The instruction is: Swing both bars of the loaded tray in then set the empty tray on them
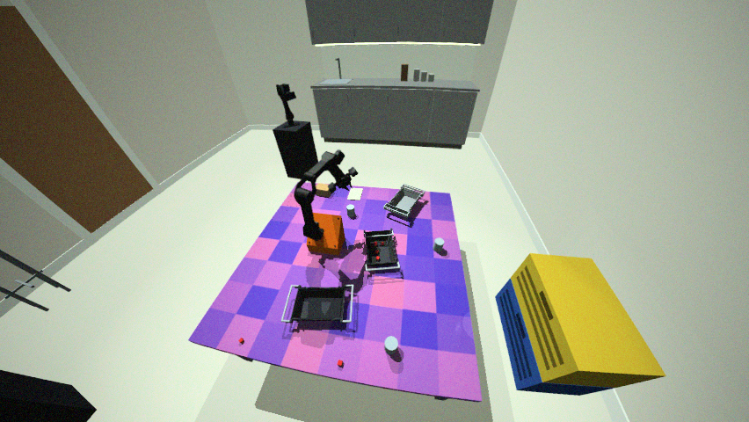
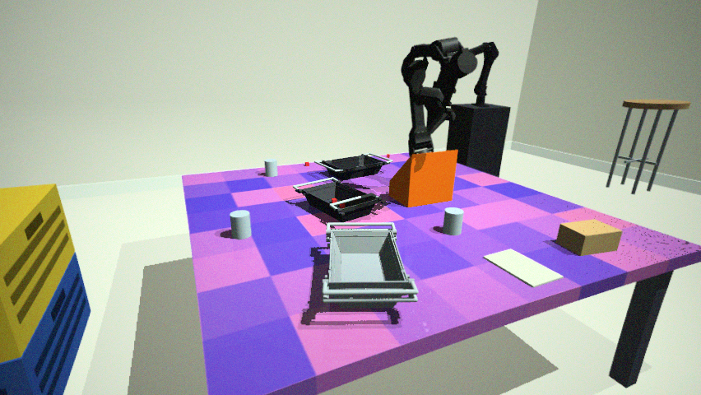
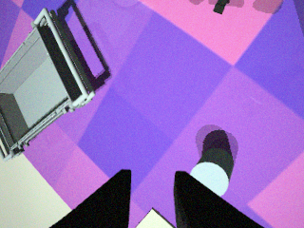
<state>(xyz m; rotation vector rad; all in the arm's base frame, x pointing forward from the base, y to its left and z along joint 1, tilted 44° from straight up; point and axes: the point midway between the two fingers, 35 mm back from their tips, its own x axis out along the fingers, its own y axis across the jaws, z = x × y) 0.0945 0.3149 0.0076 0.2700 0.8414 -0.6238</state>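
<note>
Now: the red block 230 mm ahead of my gripper tip, 230 mm to the right of it and 280 mm below it. Round my gripper tip: black tray: 50 mm ahead, 590 mm to the right, 250 mm below; then tan box: 370 mm behind, 260 mm to the left, 260 mm below; then white card: 120 mm behind, 320 mm to the left, 290 mm below.
</note>
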